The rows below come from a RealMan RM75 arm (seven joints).
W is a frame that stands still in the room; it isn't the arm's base.
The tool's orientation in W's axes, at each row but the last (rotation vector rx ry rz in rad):
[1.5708, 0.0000, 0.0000]
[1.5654, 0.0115, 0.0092]
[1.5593, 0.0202, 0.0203]
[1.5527, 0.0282, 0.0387]
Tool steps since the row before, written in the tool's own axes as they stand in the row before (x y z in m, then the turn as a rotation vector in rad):
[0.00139, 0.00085, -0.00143, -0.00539, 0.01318, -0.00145]
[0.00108, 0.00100, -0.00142, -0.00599, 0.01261, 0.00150]
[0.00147, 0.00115, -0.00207, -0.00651, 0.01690, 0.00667]
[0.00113, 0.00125, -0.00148, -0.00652, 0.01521, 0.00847]
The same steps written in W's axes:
[0.00139, 0.00143, 0.00085, -0.00539, 0.00145, 0.01318]
[0.00106, 0.00144, 0.00099, -0.00595, -0.00151, 0.01263]
[0.00142, 0.00212, 0.00113, -0.00634, -0.00664, 0.01698]
[0.00106, 0.00155, 0.00123, -0.00626, -0.00847, 0.01532]

